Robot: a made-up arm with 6 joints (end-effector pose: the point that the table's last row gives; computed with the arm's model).
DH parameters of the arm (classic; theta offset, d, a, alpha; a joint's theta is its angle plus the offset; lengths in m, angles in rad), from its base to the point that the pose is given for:
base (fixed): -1.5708 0.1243 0 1.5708
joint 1: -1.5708 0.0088 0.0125 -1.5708
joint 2: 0 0.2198 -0.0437 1.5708
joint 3: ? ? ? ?
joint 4: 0 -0.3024 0.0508 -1.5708
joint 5: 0 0.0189 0.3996 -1.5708
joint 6: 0.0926 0 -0.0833 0
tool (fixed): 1.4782 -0.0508 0 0
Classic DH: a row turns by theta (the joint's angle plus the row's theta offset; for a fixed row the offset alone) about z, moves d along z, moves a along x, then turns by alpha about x.
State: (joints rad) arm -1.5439 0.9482 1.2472 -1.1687 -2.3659 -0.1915
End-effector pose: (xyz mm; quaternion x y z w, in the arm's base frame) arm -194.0 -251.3 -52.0 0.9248 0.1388 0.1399 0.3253
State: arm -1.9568 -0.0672 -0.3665 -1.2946 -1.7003 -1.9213
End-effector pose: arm 246.7 307.3 -179.3 0.5417 0.4991 0.6233 0.2624
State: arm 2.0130 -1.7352 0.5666 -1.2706 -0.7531 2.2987
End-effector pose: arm 147.6 -318.3 997.5 0.6084 0.2577 0.1918 0.7257
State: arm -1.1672 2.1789 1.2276 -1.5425 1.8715 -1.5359
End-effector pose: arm -585.1 196.0 418.8 -0.6848 -0.5431 -0.4856 0.0156
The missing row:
joint 3: 1.5708 -0.3006 0.3054 1.5708
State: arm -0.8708 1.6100 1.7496 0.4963 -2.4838 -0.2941
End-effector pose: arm -140.9 -335.7 333.7 0.4593 -0.8077 -0.0826 0.3603
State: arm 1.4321 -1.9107 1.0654 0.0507 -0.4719 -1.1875
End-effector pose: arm 504.4 -610.3 500.4 -0.8319 0.3204 -0.4481 0.0676
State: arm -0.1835 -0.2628 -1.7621 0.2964 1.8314 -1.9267
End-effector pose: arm 236.0 -764.2 -521.7 -0.1863 0.2008 -0.7526 0.5988
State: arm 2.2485 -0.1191 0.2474 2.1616 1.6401 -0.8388
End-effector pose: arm 292.4 759.6 -42.3 0.2277 0.4715 0.6245 0.5795
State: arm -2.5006 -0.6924 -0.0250 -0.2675 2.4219 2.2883
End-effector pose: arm 550.3 0.0 -392.7 -0.2676 -0.2244 0.8946 0.2789
